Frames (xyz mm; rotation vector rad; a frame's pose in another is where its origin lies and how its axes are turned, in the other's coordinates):
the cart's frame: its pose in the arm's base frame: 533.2 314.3 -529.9 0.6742 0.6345 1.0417
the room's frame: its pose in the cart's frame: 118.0 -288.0 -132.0 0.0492 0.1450 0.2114
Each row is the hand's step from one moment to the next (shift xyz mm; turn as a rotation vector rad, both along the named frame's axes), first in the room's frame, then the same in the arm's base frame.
Working: the room's frame: its pose in the arm's base frame: 637.9 348.5 -849.5 0.7243 0.7275 1.2830

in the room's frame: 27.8 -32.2 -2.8 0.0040 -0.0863 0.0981
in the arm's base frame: 19.8 23.2 -29.7 0.1292 -0.0147 -0.0132
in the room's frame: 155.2 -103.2 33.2 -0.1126 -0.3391 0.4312
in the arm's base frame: 106.8 136.8 -75.6 0.5274 -0.1877 -0.0159
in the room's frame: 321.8 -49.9 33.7 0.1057 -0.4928 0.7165
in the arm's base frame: 99.5 308.8 -44.2 0.8759 -0.0129 0.0096
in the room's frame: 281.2 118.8 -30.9 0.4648 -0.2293 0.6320
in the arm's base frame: -54.5 296.3 57.9 0.7061 0.3841 0.1480
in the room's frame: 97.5 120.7 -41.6 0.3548 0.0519 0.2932
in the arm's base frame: -89.2 115.8 66.5 0.2564 0.3375 0.1868
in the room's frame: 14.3 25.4 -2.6 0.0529 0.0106 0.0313
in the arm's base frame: -14.6 17.8 18.0 0.0265 0.0516 0.0230
